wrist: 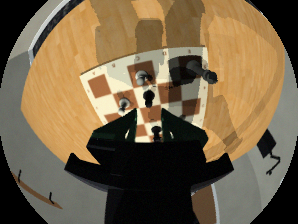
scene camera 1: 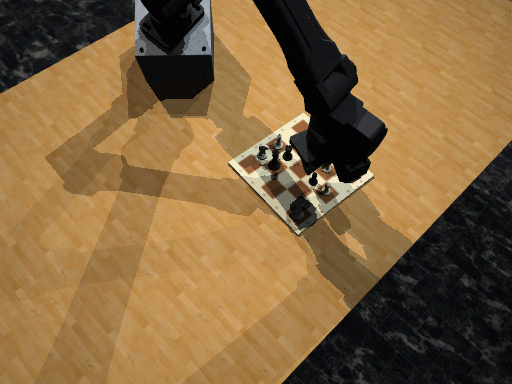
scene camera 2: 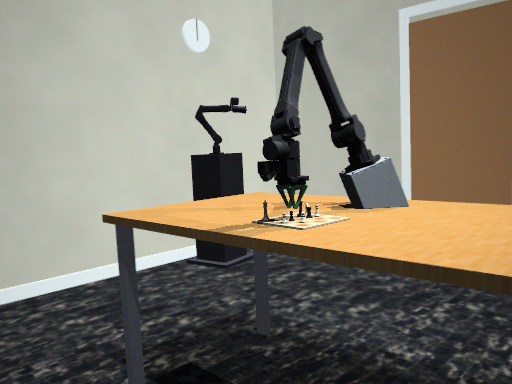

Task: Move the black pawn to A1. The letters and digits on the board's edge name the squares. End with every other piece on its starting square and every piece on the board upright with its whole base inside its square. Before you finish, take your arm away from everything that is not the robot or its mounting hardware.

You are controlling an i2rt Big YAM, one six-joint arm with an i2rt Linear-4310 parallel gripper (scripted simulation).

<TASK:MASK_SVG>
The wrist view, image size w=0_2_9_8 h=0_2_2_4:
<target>my gripper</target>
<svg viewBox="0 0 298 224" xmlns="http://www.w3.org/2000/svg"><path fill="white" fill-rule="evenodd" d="M70 154L64 170L85 184L107 192L104 224L194 224L191 192L203 189L234 171L228 153L224 153L218 160L206 163L203 148L209 138L205 130L173 115L164 108L161 108L163 141L173 140L173 142L127 142L135 141L138 115L137 108L134 108L124 116L93 131L86 148L99 164L81 160L74 153Z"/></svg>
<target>chessboard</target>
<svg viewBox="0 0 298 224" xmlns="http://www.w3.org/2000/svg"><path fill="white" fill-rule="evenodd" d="M207 48L178 47L134 54L99 66L79 77L103 125L137 108L136 142L153 142L154 133L151 132L151 129L154 126L161 127L161 108L165 108L173 115L202 129L207 102L208 82L200 75L192 76L188 74L186 64L190 60L196 60L200 63L201 68L204 70L208 69ZM127 98L130 101L130 105L126 108L123 115L119 115L119 102L122 98ZM145 91L152 91L155 95L151 108L145 106L143 98ZM140 70L144 70L148 74L148 79L142 86L137 85L135 78L136 73Z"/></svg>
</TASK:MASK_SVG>
